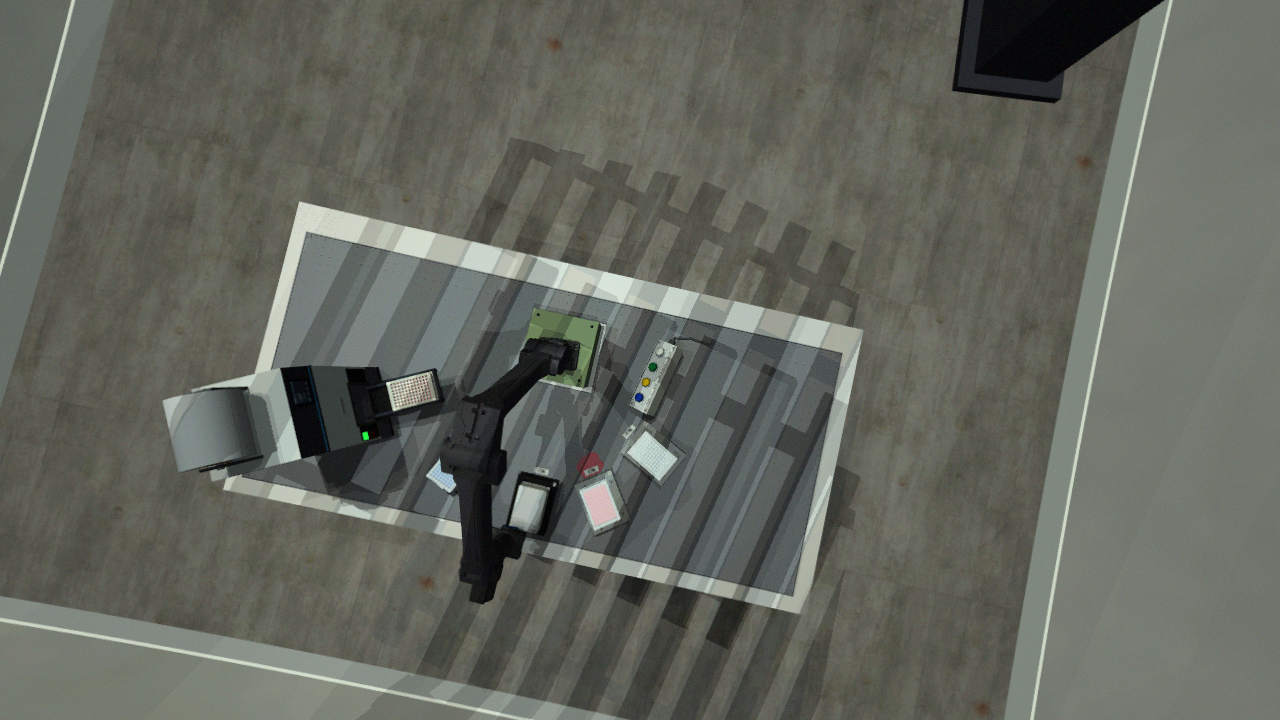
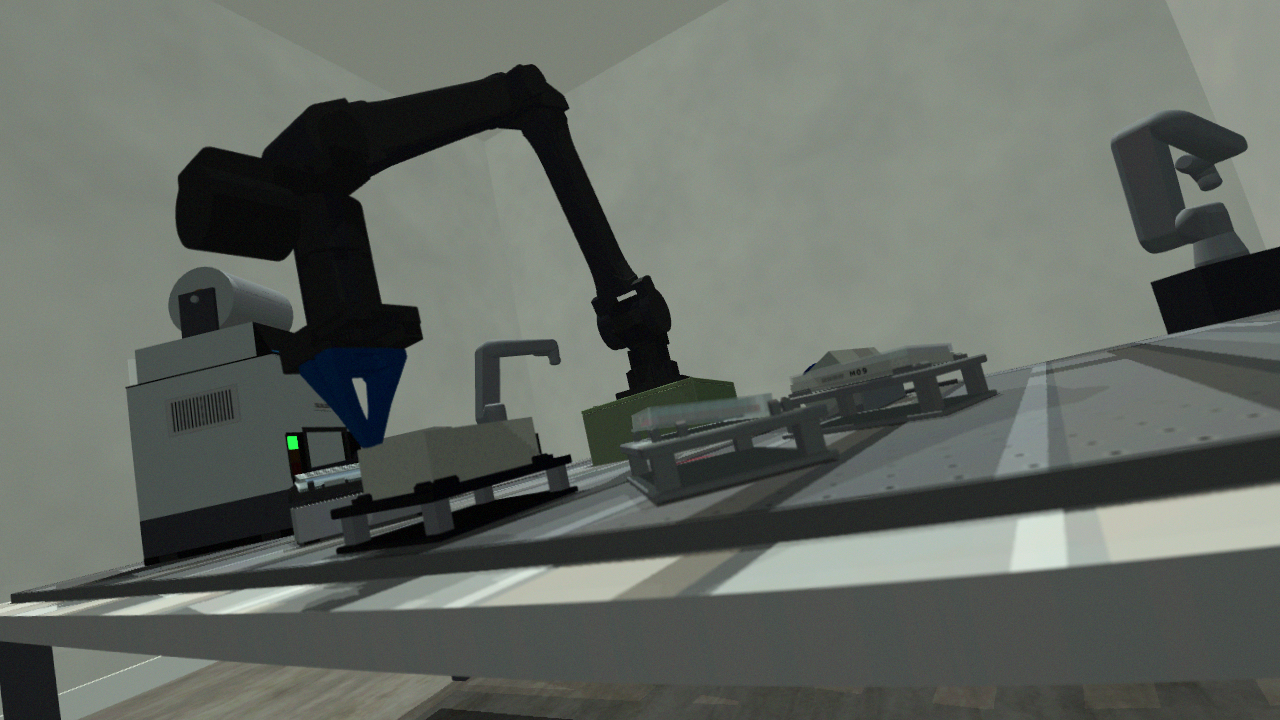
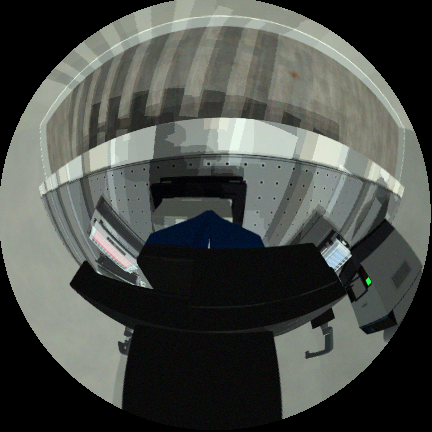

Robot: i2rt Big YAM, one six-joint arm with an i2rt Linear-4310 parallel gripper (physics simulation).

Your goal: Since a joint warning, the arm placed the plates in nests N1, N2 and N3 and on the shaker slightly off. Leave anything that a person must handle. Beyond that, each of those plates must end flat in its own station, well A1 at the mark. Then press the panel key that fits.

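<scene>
My gripper (image 2: 365, 432) (image 3: 209, 216) has dark blue fingers pressed together with nothing between them. It points down at the near edge of a tall whitish plate (image 2: 445, 452) (image 3: 189, 208) (image 1: 527, 506) that sits in a black nest (image 2: 420, 506) (image 3: 197, 186). I cannot tell whether the fingers touch it. A pink plate (image 1: 597, 503) (image 3: 111, 247) and a white plate (image 1: 652, 455) (image 2: 872, 357) lie in two grey nests. A red tag (image 1: 589, 463) lies by the pink plate. A dotted plate (image 1: 412, 390) sits on the tray of the grey machine (image 1: 313, 412) (image 2: 206, 447).
The key panel (image 1: 653, 376) has green, yellow and blue keys. The arm stands on a green base (image 1: 580, 357) (image 2: 657, 413). A bluish plate (image 1: 439, 477) (image 3: 336, 254) lies partly under the arm. A grey hook-shaped stand (image 2: 500, 376) rises behind the black nest.
</scene>
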